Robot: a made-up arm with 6 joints. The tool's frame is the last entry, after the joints.
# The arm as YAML. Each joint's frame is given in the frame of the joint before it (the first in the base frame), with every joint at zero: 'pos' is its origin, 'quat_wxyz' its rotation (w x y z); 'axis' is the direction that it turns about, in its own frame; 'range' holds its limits. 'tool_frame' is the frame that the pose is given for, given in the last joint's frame.
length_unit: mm
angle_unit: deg
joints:
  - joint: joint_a
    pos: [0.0, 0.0, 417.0]
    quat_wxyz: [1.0, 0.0, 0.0, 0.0]
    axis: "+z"
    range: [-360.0, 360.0]
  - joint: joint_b
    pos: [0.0, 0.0, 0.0]
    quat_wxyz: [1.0, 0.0, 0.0, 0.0]
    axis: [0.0, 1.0, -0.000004]
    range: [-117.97, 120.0]
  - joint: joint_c
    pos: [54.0, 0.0, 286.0]
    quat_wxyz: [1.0, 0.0, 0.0, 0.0]
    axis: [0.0, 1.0, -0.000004]
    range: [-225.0, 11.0]
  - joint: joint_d
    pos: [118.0, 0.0, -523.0]
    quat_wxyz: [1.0, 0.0, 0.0, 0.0]
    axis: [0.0, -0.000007, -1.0]
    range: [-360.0, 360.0]
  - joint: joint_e
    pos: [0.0, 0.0, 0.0]
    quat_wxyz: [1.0, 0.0, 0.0, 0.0]
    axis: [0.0, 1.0, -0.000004]
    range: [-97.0, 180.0]
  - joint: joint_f
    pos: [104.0, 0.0, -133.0]
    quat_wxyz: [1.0, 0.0, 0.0, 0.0]
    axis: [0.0, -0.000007, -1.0]
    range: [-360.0, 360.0]
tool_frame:
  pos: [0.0, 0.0, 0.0]
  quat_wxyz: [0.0, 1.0, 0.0, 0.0]
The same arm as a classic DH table. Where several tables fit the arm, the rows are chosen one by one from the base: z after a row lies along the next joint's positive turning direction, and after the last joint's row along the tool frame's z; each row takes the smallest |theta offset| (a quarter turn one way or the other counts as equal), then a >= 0, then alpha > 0; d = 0 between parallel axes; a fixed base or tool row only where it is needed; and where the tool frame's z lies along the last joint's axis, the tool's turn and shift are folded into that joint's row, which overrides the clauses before.
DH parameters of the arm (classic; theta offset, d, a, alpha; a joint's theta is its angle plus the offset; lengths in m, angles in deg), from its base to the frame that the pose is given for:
joint_a: 0.00 0.4170 0.0000 -90.00
joint_b: -79.31 0.0000 0.2911 0.00
joint_c: 79.31 0.0000 0.1180 -90.00
joint_d: 0.00 0.5230 0.0000 90.00
joint_e: 0.00 0.0000 0.1040 -90.00
joint_f: 0.00 0.1330 0.0000 0.00
Joint limits (deg, base to tool): -360.00..360.00 -117.97..120.00 -225.00..11.00 -360.00..360.00 -97.00..180.00 -360.00..360.00

